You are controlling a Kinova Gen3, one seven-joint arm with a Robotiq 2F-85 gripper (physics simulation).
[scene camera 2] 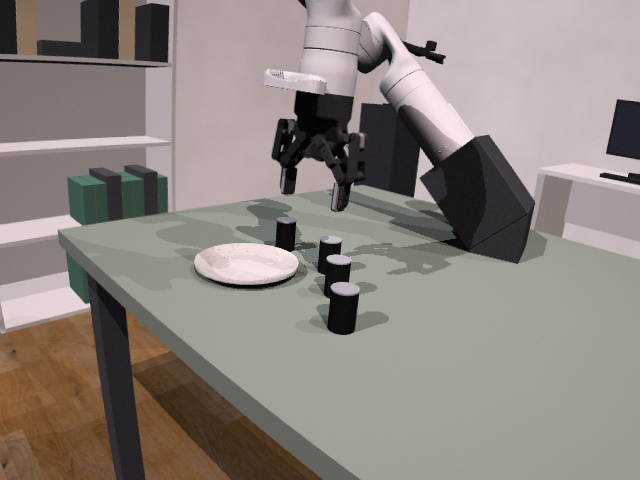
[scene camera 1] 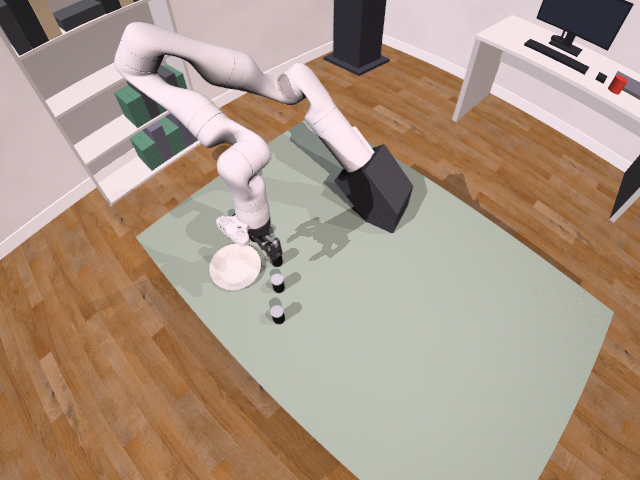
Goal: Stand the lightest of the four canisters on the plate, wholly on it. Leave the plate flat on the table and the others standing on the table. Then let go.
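Where they show: gripper, between the fingertips: point(scene camera 2: 311, 202) point(scene camera 1: 259, 250); arm's base, origin of its link: point(scene camera 2: 455, 155) point(scene camera 1: 358, 162).
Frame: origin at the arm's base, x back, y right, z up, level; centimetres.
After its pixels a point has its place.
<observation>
Four black canisters with pale grey tops stand upright on the green table. In scene camera 2 they are the far canister point(scene camera 2: 285, 235) @(y 9.6, x -33.3, z -13.6 cm), the second canister point(scene camera 2: 329, 256) @(y -5.5, x -38.4, z -11.3 cm), the third canister point(scene camera 2: 337, 277) @(y -7.9, x -39.2, z -13.3 cm) point(scene camera 1: 278, 283) @(y -8.0, x -38.5, z -11.3 cm) and the nearest canister point(scene camera 2: 343, 310) @(y -14.7, x -45.2, z -13.3 cm) point(scene camera 1: 278, 315) @(y -14.7, x -44.4, z -11.3 cm). In scene camera 1 the gripper partly covers the second one and the far one is hidden. The white plate point(scene camera 1: 235, 267) @(y 6.5, x -43.0, z -15.9 cm) point(scene camera 2: 246, 264) @(y 7.3, x -42.5, z -15.9 cm) lies flat beside them with nothing on it. My gripper point(scene camera 1: 271, 251) @(y -0.1, x -37.3, z -5.4 cm) point(scene camera 2: 313, 197) @(y -0.1, x -37.3, z -5.4 cm) is open and empty, pointing down above the far and second canisters. The canisters' weights cannot be told by sight.
The green table point(scene camera 1: 413, 330) @(y -40.9, x -21.5, z -16.4 cm) point(scene camera 2: 465, 361) @(y -26.9, x -38.6, z -16.4 cm) carries the arm's dark base block point(scene camera 1: 379, 188) @(y -10.5, x -3.4, z -0.3 cm) point(scene camera 2: 480, 198) @(y -8.8, x -4.3, z -6.2 cm). A white shelf unit with books stands beyond the table's left end. A white desk with a monitor point(scene camera 1: 584, 20) and a red cup point(scene camera 1: 617, 84) stands at the right.
</observation>
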